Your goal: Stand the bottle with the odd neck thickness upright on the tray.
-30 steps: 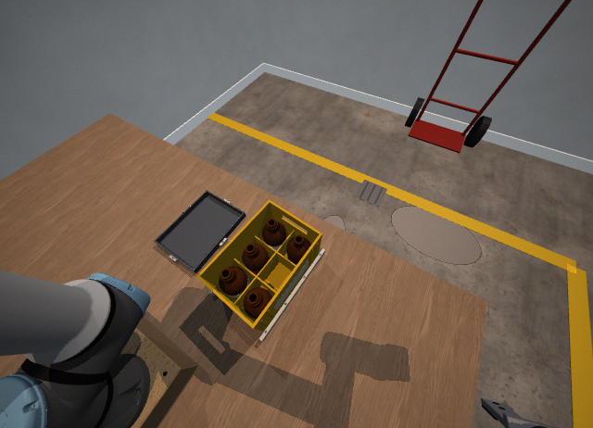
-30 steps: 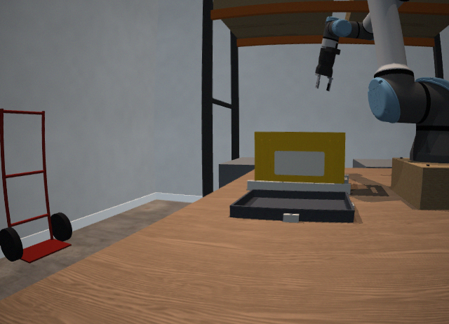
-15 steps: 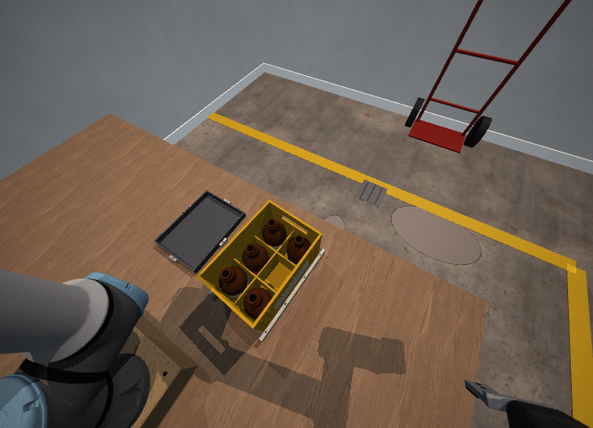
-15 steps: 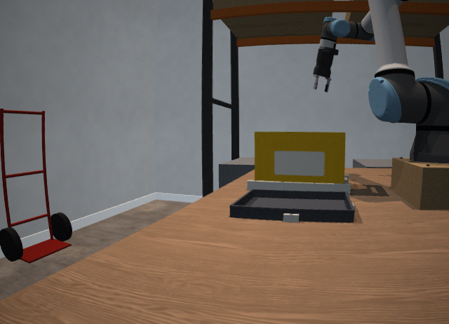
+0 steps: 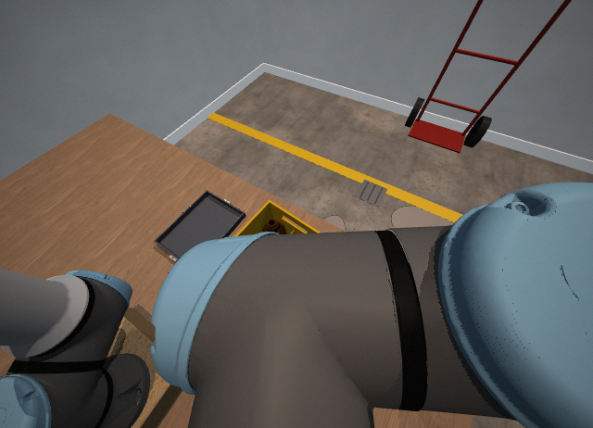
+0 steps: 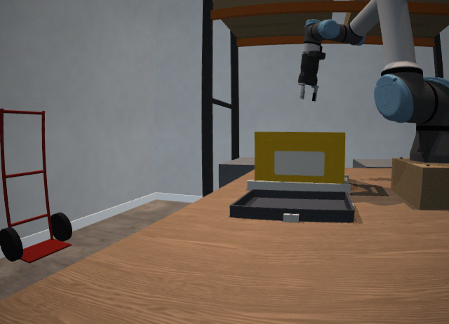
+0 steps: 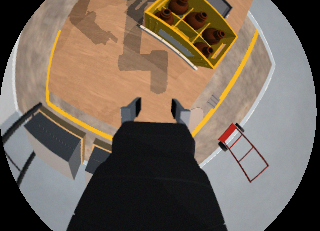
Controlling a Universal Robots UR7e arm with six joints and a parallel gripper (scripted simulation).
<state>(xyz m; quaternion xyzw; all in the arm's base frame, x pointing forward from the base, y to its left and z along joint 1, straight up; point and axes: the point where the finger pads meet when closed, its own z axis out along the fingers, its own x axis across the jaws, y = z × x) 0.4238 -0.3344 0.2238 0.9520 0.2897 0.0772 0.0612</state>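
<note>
Right now my hand is 26 cm to the right of the yellow crate, 24 cm above it and 1 cm past it. Also, from my hand: glass bottle 24 cm below, 21 cm to the left, 10 cm behind; dark tray 55 cm to the left, 31 cm below, 3 cm behind.
</note>
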